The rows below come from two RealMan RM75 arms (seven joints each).
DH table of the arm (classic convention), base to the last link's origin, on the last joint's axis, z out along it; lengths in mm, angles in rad. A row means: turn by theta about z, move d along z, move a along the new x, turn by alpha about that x. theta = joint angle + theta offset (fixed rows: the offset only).
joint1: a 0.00; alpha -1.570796; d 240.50; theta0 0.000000
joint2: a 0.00; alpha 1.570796; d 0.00; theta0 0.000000
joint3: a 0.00; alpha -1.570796; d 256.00; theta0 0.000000
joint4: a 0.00; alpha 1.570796; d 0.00; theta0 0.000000
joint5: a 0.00; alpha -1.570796; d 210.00; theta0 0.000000
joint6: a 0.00; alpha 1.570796; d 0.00; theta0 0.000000
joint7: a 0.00; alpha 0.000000; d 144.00; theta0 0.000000
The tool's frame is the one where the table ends.
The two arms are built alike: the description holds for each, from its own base.
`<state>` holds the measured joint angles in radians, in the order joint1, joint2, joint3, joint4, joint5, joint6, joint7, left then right.
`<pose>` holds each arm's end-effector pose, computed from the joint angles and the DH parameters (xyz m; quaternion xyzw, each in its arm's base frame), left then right.
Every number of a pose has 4 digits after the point. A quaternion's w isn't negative.
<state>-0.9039 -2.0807 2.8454 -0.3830 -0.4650 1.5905 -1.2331 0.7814 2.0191 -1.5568 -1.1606 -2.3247 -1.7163 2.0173</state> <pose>-0.2033 0.3779 -0.0203 -0.9048 -0.2242 -0.3402 0.1235 0.1421 0.3325 -0.0338 0.9743 -0.0200 0.2136 0.0692</pose>
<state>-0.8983 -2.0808 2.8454 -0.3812 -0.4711 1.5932 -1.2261 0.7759 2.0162 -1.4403 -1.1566 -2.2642 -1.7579 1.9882</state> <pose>-0.2045 0.3769 -0.0200 -0.9038 -0.2231 -0.3430 0.1254 0.1367 0.3364 -0.0192 0.9843 -0.0415 0.1553 0.0726</pose>
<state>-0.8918 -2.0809 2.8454 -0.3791 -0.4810 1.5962 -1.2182 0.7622 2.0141 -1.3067 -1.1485 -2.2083 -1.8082 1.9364</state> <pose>-0.2057 0.3759 -0.0194 -0.9020 -0.2219 -0.3472 0.1284 0.1360 0.3393 -0.0011 0.9915 -0.0563 0.0907 0.0741</pose>
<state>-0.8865 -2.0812 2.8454 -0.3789 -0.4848 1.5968 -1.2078 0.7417 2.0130 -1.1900 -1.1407 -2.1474 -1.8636 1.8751</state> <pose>-0.2073 0.3750 -0.0192 -0.9019 -0.2195 -0.3479 0.1317 0.1380 0.3380 0.0156 0.9948 -0.0593 0.0268 0.0785</pose>
